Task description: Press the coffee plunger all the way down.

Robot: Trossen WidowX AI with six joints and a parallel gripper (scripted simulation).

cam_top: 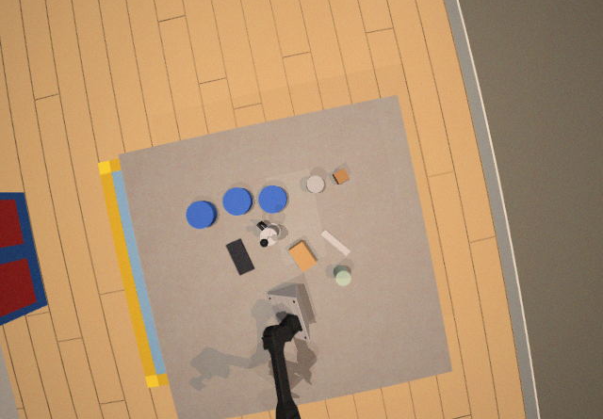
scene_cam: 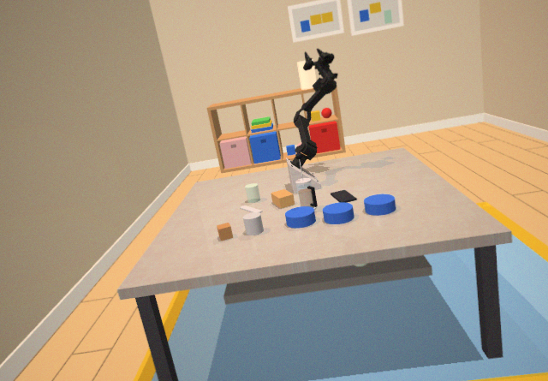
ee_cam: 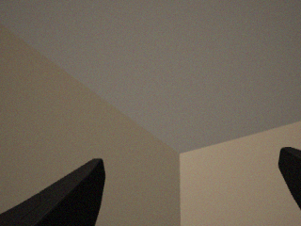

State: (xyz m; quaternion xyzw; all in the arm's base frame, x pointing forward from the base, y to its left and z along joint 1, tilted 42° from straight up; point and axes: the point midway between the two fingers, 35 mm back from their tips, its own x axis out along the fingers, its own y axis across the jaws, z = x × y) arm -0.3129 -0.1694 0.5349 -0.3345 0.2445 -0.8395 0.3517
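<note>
Right now my gripper tip is 69 cm short of the coffee press, 23 cm to the left of it and 54 cm above it. From my gripper tip the other things lie so: black flat pad (62 cm ahead, 6 cm to the right, 65 cm below); then brown box (54 cm ahead, 33 cm to the right, 63 cm below); then white bar (54 cm ahead, 49 cm to the right, 66 cm below).
</note>
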